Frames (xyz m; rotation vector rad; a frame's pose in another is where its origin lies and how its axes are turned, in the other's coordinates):
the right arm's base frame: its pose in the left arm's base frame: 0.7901 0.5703 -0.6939 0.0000 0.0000 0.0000
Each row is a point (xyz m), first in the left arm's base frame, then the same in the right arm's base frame.
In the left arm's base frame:
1: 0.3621 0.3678 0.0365
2: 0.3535 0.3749 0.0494
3: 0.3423 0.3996 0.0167
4: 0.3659 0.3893 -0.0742
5: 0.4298 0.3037 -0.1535
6: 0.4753 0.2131 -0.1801
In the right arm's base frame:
1: -0.4280 -0.2025 0.7304
2: -0.4366 -0.1954 0.7433
3: -0.4478 -0.1707 0.7106
4: -0.4242 -0.1810 0.6197
5: -0.3603 -0.2666 0.5404
6: -0.3148 -0.3572 0.5138

